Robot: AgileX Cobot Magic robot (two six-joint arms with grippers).
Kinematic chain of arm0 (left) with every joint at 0, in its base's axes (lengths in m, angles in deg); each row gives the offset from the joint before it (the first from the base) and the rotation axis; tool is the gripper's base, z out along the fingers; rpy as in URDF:
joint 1: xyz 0 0 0.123 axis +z
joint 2: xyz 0 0 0 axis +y
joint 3: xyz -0.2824 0 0.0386 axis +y
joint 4: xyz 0.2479 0 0.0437 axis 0.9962 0 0.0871
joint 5: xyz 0 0 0 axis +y
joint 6: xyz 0.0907 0 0.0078 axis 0.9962 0 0.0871
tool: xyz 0 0 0 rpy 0 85 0
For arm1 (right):
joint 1: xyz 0 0 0.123 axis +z
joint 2: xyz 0 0 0 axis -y
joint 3: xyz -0.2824 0 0.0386 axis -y
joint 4: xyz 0.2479 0 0.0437 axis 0.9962 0 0.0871
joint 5: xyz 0 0 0 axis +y
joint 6: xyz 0.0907 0 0.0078 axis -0.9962 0 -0.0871
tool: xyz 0 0 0 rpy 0 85 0
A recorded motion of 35 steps. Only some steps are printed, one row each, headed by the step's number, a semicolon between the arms.
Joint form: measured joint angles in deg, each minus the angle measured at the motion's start. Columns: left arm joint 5, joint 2, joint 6, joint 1, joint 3, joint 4; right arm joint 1, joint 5, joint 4, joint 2, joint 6, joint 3.
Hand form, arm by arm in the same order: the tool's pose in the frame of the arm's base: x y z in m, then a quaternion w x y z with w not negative. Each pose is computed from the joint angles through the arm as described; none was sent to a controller.
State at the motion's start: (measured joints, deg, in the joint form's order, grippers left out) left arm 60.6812 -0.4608 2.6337 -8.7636 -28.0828 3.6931; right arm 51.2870 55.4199 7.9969 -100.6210 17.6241 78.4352
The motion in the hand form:
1: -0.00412 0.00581 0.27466 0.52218 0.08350 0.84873 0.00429; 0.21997 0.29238 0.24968 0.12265 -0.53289 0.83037 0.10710
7: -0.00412 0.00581 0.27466 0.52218 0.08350 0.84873 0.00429; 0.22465 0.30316 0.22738 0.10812 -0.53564 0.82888 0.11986
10: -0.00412 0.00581 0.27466 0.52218 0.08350 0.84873 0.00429; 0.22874 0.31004 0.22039 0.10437 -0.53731 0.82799 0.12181
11: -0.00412 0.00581 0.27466 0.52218 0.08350 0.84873 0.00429; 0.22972 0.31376 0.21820 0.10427 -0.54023 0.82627 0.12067
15: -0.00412 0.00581 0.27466 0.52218 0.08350 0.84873 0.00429; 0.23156 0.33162 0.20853 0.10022 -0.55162 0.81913 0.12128
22: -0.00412 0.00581 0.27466 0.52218 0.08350 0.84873 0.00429; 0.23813 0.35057 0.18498 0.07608 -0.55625 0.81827 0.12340
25: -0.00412 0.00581 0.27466 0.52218 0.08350 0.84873 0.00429; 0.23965 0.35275 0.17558 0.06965 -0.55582 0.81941 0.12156
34: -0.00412 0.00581 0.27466 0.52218 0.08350 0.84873 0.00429; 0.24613 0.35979 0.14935 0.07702 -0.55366 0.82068 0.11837
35: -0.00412 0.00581 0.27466 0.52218 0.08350 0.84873 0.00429; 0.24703 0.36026 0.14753 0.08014 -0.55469 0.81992 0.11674
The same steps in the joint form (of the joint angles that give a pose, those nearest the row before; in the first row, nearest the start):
1: 0.00 0.00 0.00 0.00 0.00 0.00; 0.00 -0.44 0.65 -0.74 0.37 0.00
7: 0.00 0.00 0.00 0.00 0.00 0.00; 0.00 -2.77 3.40 -4.45 2.51 0.04
10: 0.00 0.00 0.00 0.00 0.00 0.00; 0.08 -3.05 3.89 -6.51 2.98 1.42
11: 0.00 0.00 0.00 0.00 0.00 0.00; 0.34 -3.11 3.73 -7.34 3.04 2.18
15: 0.00 0.00 0.00 0.00 0.00 0.00; 1.70 -3.00 3.79 -11.07 3.28 5.67
22: 0.00 0.00 0.00 0.00 0.00 0.00; 2.30 -2.01 4.99 -17.11 3.83 10.10
25: 0.00 0.00 0.00 0.00 0.00 0.00; 2.30 -2.44 5.11 -18.52 3.94 10.29
34: 0.00 0.00 0.00 0.00 0.00 0.00; 2.30 -6.73 5.06 -22.24 4.38 10.40
35: 0.00 0.00 0.00 0.00 0.00 0.00; 2.30 -7.27 4.79 -22.49 4.45 10.40

